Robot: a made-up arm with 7 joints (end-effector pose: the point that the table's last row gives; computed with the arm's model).
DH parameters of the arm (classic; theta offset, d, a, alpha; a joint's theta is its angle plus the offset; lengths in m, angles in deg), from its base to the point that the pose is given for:
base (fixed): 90 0.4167 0.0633 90
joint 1: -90 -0.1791 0.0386 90
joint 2: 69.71 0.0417 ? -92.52
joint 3: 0 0.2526 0.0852 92.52
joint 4: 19.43 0 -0.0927 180
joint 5: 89.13 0.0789 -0.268 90
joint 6: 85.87 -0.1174 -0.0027 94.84
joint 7: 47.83 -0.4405 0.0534 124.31
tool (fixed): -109.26 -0.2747 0 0
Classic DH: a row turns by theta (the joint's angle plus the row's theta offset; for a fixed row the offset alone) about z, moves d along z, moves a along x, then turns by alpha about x.
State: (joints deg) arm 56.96 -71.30 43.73 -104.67 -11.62 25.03 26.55
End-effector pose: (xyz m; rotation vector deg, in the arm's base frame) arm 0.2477 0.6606 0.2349 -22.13 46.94 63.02
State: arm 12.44 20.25 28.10 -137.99 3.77 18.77 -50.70
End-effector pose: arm 0.2666 0.3574 0.3704 -13.62 66.64 -0.58
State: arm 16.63 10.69 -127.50 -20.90 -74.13 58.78 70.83
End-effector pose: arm -0.1788 0.3864 0.6281 16.13 48.82 111.72
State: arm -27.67 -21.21 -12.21 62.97 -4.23 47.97 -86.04
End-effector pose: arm -0.3788 0.3578 0.7692 34.59 -79.18 47.18
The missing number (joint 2, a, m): 0.0246
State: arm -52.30 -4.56 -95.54 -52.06 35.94 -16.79 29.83
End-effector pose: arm -0.0065 0.0928 1.1713 111.27 -16.64 125.50
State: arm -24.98 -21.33 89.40 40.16 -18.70 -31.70 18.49
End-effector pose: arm 0.0117 -0.3370 0.9020 24.98 -59.84 -54.82
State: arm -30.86 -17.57 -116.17 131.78 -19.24 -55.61 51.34
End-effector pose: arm -0.2854 -0.4222 0.1826 -34.21 86.92 -59.35
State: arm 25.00 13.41 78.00 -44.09 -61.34 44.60 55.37
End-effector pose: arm 0.1355 -0.4342 0.6544 44.00 5.52 -42.95
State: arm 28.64 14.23 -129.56 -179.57 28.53 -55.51 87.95
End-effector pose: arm -0.1838 -0.1754 -0.1013 -12.77 76.35 -26.39
